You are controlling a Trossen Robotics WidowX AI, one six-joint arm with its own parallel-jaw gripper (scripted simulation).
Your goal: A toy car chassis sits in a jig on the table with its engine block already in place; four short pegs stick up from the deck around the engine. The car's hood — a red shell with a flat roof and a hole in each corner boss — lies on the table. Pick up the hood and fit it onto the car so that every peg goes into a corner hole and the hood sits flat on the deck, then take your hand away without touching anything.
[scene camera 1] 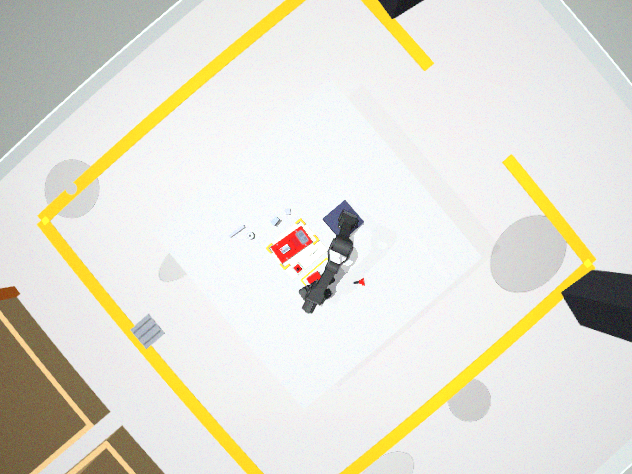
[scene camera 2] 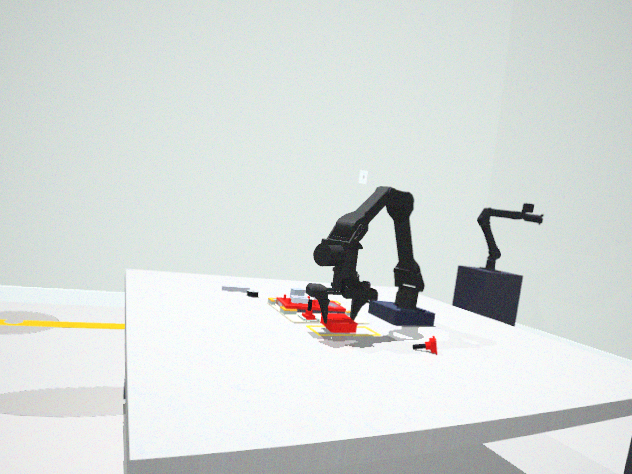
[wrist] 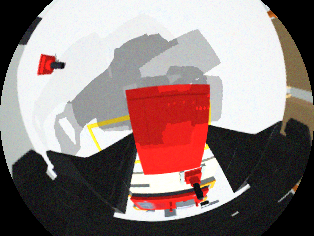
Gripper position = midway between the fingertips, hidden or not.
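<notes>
Through scene camera 2 I see my gripper [scene camera 2: 338, 323], and my gripper carries a red hood [wrist: 170, 122]. The wrist view shows me my gripper [wrist: 170, 132] too.
</notes>
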